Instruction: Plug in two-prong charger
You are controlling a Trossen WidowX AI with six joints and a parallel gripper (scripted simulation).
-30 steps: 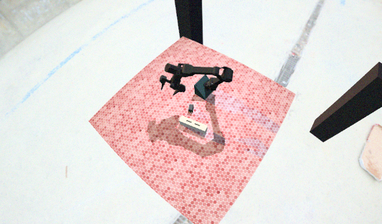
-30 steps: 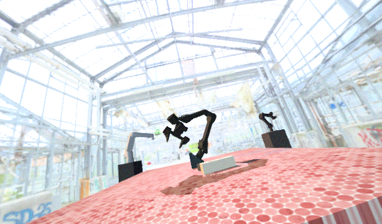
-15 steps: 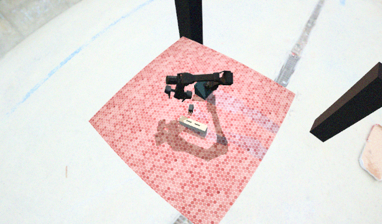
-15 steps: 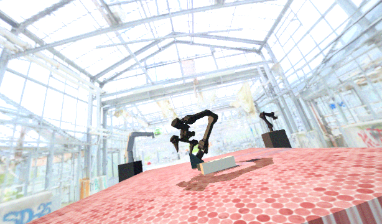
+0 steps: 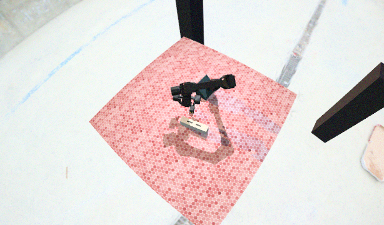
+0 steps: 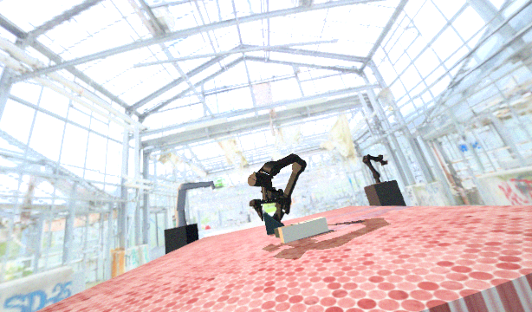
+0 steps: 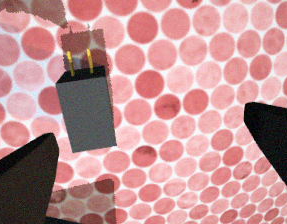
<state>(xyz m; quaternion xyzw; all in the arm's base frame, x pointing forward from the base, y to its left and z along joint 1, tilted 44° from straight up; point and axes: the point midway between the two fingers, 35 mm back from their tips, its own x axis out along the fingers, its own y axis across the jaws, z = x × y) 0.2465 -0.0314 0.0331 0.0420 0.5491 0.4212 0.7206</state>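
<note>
Now: gripper tip 6 cm above the black two-prong charger, 3 cm to the right of it and 1 cm past it.
</note>
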